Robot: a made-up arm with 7 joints. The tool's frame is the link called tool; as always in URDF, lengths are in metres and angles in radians. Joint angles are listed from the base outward.
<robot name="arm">
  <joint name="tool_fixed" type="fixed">
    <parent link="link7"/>
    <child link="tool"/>
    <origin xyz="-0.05 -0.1 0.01" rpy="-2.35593 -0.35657 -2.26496"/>
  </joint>
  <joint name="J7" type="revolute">
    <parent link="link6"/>
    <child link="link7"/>
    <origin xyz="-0.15 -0.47 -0.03" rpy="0 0 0"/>
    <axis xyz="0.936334 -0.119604 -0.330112"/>
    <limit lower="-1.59" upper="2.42"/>
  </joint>
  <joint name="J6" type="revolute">
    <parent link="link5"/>
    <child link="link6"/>
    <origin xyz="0.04 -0.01 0.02" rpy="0 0 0"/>
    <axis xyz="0 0 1"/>
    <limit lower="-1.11" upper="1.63"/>
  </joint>
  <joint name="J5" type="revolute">
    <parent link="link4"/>
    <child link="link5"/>
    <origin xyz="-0.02 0.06 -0.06" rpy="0 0 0"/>
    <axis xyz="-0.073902 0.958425 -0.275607"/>
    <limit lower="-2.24" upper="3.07"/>
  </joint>
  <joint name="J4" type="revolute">
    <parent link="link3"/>
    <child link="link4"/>
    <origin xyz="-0.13 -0.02 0.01" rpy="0 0 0"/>
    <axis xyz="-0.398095 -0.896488 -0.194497"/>
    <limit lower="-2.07" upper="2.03"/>
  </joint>
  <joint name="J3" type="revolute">
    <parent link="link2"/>
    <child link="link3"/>
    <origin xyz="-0.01 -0.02 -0.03" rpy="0 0 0"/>
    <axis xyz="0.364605 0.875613 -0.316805"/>
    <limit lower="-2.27" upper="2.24"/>
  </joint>
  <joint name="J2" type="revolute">
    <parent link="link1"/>
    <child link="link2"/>
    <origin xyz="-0.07 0.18 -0.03" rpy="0 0 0"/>
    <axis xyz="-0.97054 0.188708 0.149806"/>
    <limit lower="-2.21" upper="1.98"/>
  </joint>
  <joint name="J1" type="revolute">
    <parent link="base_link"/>
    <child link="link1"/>
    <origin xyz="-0.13 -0.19 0.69" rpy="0 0 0"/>
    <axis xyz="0 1 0"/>
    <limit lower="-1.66" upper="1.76"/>
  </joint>
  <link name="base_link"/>
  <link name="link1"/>
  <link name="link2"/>
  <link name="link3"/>
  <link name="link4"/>
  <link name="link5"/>
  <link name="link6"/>
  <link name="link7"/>
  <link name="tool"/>
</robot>
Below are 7 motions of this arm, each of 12 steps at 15 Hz.
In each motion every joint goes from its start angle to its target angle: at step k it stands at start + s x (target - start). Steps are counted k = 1, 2, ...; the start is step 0. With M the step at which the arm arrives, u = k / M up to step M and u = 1 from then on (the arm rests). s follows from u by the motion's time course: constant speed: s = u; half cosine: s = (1 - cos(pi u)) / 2; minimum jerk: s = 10 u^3 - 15 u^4 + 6 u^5.
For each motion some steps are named. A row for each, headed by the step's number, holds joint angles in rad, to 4 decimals.
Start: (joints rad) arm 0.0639 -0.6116 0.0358 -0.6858 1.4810 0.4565 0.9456
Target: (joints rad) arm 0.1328 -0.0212 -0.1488 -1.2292 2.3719 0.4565 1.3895
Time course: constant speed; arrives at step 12
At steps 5, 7, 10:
5: 0.0926 -0.3656 -0.0411 -0.9122 1.8522 0.4565 1.1306
7: 0.1041 -0.2672 -0.0719 -1.0028 2.0007 0.4565 1.2045
10: 0.1213 -0.1196 -0.1180 -1.1386 2.2234 0.4565 1.3155

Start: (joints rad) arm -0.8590 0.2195 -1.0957 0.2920 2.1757 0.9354 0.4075
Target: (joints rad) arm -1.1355 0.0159 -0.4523 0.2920 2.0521 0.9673 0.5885
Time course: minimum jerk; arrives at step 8
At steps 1, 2, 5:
1: -0.8634 0.2162 -1.0854 0.2920 2.1737 0.9359 0.4104
2: -0.8876 0.1984 -1.0291 0.2920 2.1629 0.9387 0.4262
5: -1.0594 0.0719 -0.6294 0.2920 2.0861 0.9585 0.5387

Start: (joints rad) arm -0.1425 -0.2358 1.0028 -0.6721 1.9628 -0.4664 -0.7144
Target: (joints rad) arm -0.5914 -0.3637 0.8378 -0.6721 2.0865 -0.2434 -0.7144
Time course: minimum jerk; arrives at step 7
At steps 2, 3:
2: -0.2075 -0.2543 0.9789 -0.6721 1.9807 -0.4341 -0.7144
3: -0.3076 -0.2829 0.9421 -0.6721 2.0083 -0.3844 -0.7144

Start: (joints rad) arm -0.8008 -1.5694 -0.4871 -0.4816 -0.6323 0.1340 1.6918
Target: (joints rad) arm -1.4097 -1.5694 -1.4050 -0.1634 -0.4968 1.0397 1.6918
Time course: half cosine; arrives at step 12
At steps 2, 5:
2: -0.8416 -1.5694 -0.5486 -0.4603 -0.6232 0.1947 1.6918
5: -1.0265 -1.5694 -0.8273 -0.3637 -0.5821 0.4696 1.6918

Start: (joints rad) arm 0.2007 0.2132 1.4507 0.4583 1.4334 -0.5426 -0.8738
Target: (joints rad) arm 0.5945 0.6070 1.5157 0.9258 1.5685 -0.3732 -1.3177
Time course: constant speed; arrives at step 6
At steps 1, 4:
1: 0.2663 0.2788 1.4615 0.5362 1.4559 -0.5144 -0.9478
4: 0.4632 0.4757 1.4940 0.7700 1.5235 -0.4297 -1.1697

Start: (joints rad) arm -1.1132 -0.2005 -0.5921 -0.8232 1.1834 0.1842 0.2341
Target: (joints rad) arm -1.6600 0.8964 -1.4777 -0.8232 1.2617 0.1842 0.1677
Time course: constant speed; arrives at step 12
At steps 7, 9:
7: -1.4322 0.4394 -1.1087 -0.8232 1.2291 0.1842 0.1954
9: -1.5233 0.6222 -1.2563 -0.8232 1.2421 0.1842 0.1843

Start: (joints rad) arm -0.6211 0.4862 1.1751 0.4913 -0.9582 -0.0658 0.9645
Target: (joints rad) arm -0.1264 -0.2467 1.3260 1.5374 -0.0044 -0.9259 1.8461
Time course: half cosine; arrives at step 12
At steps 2, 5, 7, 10, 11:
2: -0.5880 0.4371 1.1852 0.5614 -0.8943 -0.1234 1.0236
5: -0.4378 0.2146 1.2310 0.8790 -0.6047 -0.3845 1.2912
7: -0.3097 0.0249 1.2701 1.1497 -0.3579 -0.6072 1.5194
10: -0.1595 -0.1976 1.3159 1.4673 -0.0683 -0.8683 1.7870
11: -0.1348 -0.2342 1.3234 1.5196 -0.0206 -0.9112 1.8311

